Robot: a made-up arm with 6 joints. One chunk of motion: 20 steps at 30 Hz.
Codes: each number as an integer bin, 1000 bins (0 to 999) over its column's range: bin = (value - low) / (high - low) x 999, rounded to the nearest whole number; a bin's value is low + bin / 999 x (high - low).
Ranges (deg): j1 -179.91..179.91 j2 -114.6..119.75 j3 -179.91..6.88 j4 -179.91..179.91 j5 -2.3..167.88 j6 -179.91..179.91
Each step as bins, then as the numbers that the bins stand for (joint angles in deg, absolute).
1 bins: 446 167 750 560 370 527
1 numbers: -19.27 -75.42 -39.68 21.79 60.73 9.90
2 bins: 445 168 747 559 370 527
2 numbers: -19.63 -75.19 -40.24 21.43 60.73 9.90
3 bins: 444 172 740 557 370 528
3 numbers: -19.99 -74.25 -41.55 20.71 60.73 10.27
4 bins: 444 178 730 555 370 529
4 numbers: -19.99 -72.84 -43.42 19.99 60.73 10.63
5 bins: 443 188 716 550 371 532
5 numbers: -20.35 -70.50 -46.03 18.19 60.90 11.71
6 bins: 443 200 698 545 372 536
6 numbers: -20.35 -67.68 -49.40 16.39 61.07 13.15
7 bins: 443 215 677 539 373 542
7 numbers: -20.35 -64.16 -53.33 14.23 61.24 15.31
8 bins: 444 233 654 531 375 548
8 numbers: -19.99 -59.94 -57.63 11.35 61.58 17.47
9 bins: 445 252 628 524 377 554
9 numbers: -19.63 -55.48 -62.49 8.82 61.92 19.63
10 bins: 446 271 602 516 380 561
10 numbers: -19.27 -51.03 -67.35 5.94 62.43 22.15
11 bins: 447 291 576 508 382 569
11 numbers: -18.91 -46.34 -72.21 3.06 62.77 25.03
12 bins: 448 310 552 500 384 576
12 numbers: -18.55 -41.88 -76.70 0.18 63.11 27.55
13 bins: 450 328 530 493 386 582
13 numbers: -17.83 -37.66 -80.81 -2.34 63.46 29.71
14 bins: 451 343 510 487 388 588
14 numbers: -17.47 -34.14 -84.55 -4.50 63.80 31.88
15 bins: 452 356 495 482 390 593
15 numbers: -17.11 -31.09 -87.36 -6.30 64.14 33.68
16 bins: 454 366 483 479 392 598
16 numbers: -16.39 -28.74 -89.60 -7.38 64.48 35.48
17 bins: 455 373 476 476 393 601
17 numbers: -16.03 -27.10 -90.91 -8.46 64.65 36.56
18 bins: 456 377 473 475 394 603
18 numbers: -15.67 -26.16 -91.47 -8.82 64.82 37.28
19 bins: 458 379 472 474 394 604
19 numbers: -14.95 -25.69 -91.66 -9.18 64.82 37.64
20 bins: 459 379 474 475 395 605
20 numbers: -14.59 -25.69 -91.28 -8.82 64.99 38.00
